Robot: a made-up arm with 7 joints. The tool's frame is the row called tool.
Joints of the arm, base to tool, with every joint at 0 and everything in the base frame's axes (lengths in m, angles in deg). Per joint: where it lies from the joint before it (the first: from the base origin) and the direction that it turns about. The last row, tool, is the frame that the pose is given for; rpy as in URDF.
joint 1: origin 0 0 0.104 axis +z
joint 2: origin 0 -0.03 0.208 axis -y
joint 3: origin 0 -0.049 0.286 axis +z
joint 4: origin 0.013 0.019 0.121 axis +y
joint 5: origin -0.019 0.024 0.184 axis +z
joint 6: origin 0 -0.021 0.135 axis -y
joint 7: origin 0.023 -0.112 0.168 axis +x
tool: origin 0 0 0 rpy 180 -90 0
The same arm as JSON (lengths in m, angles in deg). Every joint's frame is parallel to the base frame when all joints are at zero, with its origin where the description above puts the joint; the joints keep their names.
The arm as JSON. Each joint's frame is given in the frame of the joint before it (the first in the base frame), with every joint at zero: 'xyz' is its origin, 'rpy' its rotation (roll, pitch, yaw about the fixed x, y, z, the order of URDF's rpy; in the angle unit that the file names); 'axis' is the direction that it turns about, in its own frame. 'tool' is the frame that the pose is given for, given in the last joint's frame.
{
  "units": {
    "length": "m",
    "angle": "deg"
  },
  "joints": [
    {
      "name": "joint 1",
      "type": "revolute",
      "origin": {
        "xyz": [
          0.0,
          0.0,
          0.104
        ],
        "rpy": [
          0.0,
          0.0,
          0.0
        ]
      },
      "axis": "+z"
    },
    {
      "name": "joint 2",
      "type": "revolute",
      "origin": {
        "xyz": [
          0.0,
          -0.03,
          0.208
        ],
        "rpy": [
          0.0,
          0.0,
          0.0
        ]
      },
      "axis": "-y"
    },
    {
      "name": "joint 3",
      "type": "revolute",
      "origin": {
        "xyz": [
          0.0,
          -0.049,
          0.286
        ],
        "rpy": [
          0.0,
          0.0,
          0.0
        ]
      },
      "axis": "+z"
    },
    {
      "name": "joint 4",
      "type": "revolute",
      "origin": {
        "xyz": [
          0.013,
          0.019,
          0.121
        ],
        "rpy": [
          0.0,
          0.0,
          0.0
        ]
      },
      "axis": "+y"
    },
    {
      "name": "joint 5",
      "type": "revolute",
      "origin": {
        "xyz": [
          -0.019,
          0.024,
          0.184
        ],
        "rpy": [
          0.0,
          0.0,
          0.0
        ]
      },
      "axis": "+z"
    },
    {
      "name": "joint 6",
      "type": "revolute",
      "origin": {
        "xyz": [
          0.0,
          -0.021,
          0.135
        ],
        "rpy": [
          0.0,
          0.0,
          0.0
        ]
      },
      "axis": "-y"
    },
    {
      "name": "joint 7",
      "type": "revolute",
      "origin": {
        "xyz": [
          0.023,
          -0.112,
          0.168
        ],
        "rpy": [
          0.0,
          0.0,
          0.0
        ]
      },
      "axis": "+x"
    }
  ],
  "tool": {
    "origin": {
      "xyz": [
        0.0,
        0.0,
        0.0
      ],
      "rpy": [
        180.0,
        -90.0,
        0.0
      ]
    }
  }
}

